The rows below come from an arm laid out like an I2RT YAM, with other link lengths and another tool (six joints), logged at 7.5 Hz.
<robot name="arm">
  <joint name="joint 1" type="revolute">
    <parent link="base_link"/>
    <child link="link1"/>
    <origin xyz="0 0 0.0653"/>
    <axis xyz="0 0 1"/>
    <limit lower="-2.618" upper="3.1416"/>
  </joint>
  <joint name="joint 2" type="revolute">
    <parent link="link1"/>
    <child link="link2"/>
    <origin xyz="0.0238 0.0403 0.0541"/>
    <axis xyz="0 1 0"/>
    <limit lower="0" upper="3.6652"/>
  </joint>
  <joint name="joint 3" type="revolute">
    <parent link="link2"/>
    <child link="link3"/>
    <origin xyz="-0.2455 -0.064 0"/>
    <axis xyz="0 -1 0"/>
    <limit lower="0" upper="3.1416"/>
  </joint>
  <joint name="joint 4" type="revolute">
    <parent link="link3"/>
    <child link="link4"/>
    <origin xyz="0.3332 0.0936 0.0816"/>
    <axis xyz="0 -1 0"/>
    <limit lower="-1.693" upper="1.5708"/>
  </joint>
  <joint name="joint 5" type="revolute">
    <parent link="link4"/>
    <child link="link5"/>
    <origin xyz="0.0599 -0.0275 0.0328"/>
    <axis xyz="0 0 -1"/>
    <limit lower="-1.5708" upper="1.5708"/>
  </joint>
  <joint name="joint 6" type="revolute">
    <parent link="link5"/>
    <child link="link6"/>
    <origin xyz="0.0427 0 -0.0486"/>
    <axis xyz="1 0 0"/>
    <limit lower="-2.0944" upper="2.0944"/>
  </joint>
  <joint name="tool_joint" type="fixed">
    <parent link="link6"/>
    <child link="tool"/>
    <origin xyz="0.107 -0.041 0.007" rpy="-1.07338 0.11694 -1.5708"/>
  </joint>
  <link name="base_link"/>
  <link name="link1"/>
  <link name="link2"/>
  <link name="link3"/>
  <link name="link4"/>
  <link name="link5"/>
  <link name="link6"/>
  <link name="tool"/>
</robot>
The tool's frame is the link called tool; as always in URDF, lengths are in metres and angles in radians.
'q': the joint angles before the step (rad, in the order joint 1, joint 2, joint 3, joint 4, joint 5, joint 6). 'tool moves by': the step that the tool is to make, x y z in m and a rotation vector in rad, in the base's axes. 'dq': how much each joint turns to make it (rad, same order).
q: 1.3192, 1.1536, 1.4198, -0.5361, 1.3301, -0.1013
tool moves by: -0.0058, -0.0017, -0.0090, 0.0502, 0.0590, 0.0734
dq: 0.0198, -0.0138, 0.0193, -0.1662, -0.0737, 0.1743
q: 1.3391, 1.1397, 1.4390, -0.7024, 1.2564, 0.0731
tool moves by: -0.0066, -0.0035, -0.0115, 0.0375, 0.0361, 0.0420
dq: 0.0199, -0.0338, -0.0292, -0.0632, -0.0383, 0.0923
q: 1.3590, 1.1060, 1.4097, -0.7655, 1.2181, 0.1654
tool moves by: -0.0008, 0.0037, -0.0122, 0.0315, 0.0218, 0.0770
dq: 0.0000, -0.0582, -0.0707, 0.0568, -0.0815, -0.0195
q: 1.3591, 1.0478, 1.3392, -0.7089, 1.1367, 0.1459
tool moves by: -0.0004, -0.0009, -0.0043, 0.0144, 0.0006, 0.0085
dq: -0.0002, -0.0202, -0.0278, 0.0219, -0.0094, -0.0003
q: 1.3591, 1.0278, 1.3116, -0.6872, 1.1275, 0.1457
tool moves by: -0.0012, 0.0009, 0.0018, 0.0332, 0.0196, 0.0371
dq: 0.0002, -0.0105, 0.0095, -0.0110, -0.0442, 0.0217
